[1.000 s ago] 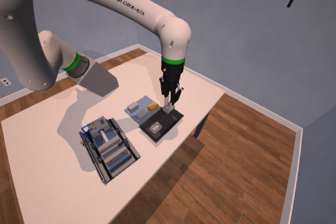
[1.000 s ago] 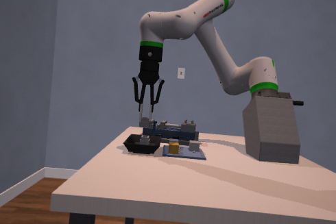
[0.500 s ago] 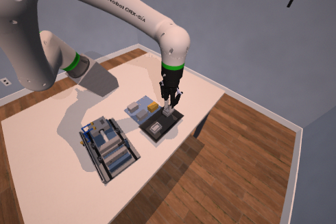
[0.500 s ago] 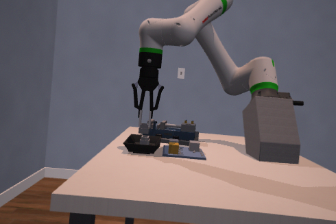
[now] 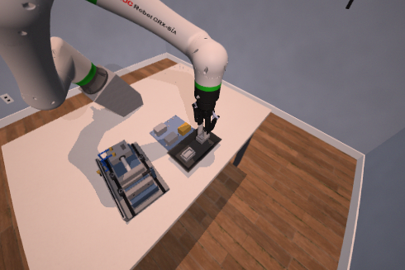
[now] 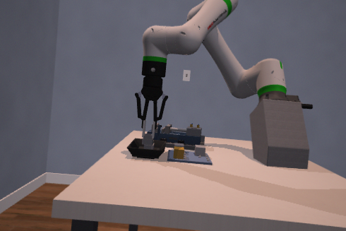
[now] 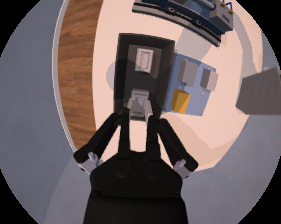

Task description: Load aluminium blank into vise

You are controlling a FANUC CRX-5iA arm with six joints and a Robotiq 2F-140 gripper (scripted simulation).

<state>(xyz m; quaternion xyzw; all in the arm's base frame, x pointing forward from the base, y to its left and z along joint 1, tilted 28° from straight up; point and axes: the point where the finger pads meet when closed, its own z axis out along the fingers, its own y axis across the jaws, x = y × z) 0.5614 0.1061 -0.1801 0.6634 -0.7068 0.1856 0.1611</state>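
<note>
My hand is 120 mm past the brass blank and 80 mm above it. From my hand the other things lie so: vise: 330 mm to the right, 130 mm behind, 70 mm below.
</note>
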